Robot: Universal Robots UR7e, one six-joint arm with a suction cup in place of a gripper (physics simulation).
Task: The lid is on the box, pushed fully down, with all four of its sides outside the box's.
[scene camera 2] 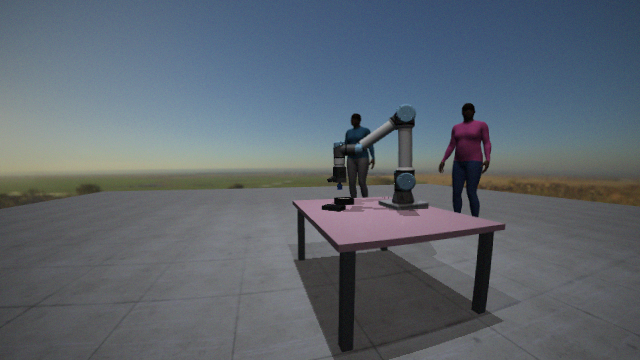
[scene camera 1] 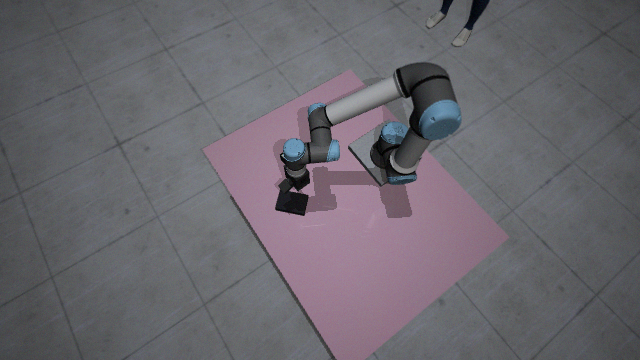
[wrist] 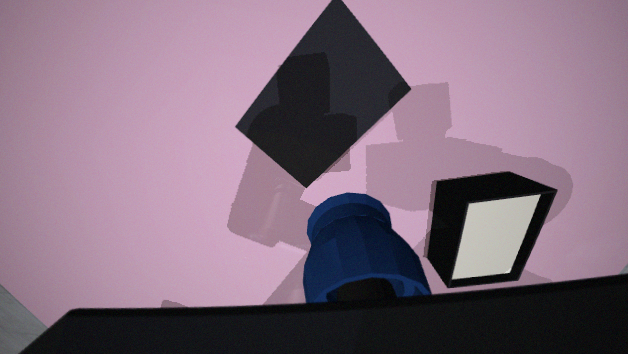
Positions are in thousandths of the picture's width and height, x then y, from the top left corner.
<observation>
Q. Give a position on a box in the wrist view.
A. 770,651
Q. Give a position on my suction cup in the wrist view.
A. At 560,665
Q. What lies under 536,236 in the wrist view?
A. A black lid.
</observation>
